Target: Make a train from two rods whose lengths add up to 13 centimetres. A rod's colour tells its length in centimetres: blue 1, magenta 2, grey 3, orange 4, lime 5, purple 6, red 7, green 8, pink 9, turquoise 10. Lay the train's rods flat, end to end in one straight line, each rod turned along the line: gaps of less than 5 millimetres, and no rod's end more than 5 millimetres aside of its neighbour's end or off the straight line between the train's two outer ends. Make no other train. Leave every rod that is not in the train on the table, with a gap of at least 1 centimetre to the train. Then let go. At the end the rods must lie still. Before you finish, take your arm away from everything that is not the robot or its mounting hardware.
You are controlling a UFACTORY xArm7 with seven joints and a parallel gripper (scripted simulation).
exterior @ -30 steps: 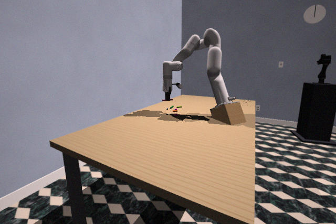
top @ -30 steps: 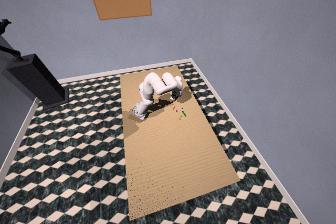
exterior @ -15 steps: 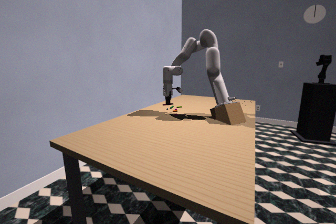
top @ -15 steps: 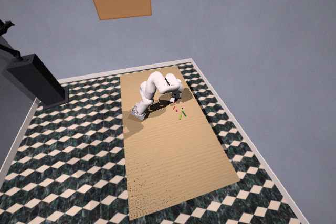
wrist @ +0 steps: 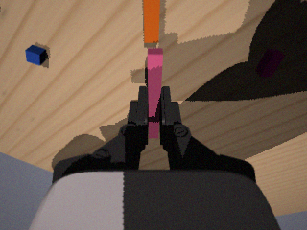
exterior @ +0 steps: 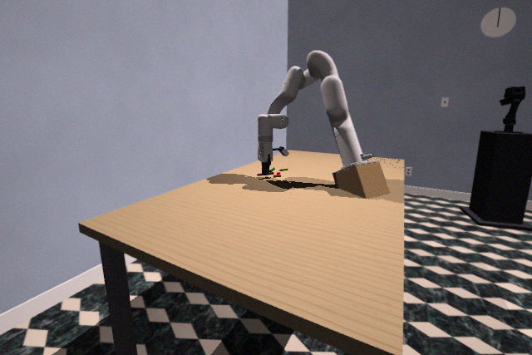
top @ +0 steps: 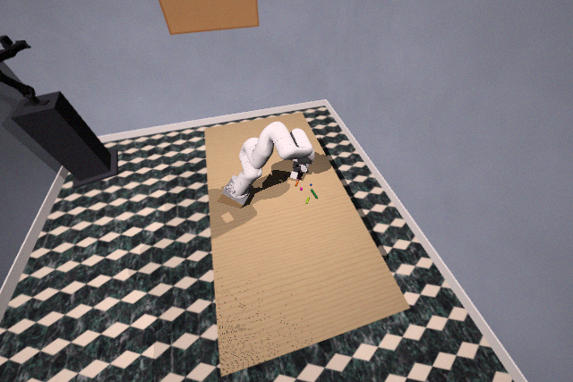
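My gripper is now 2 cm above the pink rod. The rest, counted from my hand: blue rod: 9 cm to the right, 3 cm below, 3 cm ahead; then green rod: 17 cm to the right, 3 cm below, 1 cm ahead; then orange rod: 5 cm behind, 4 cm to the right, 3 cm below.
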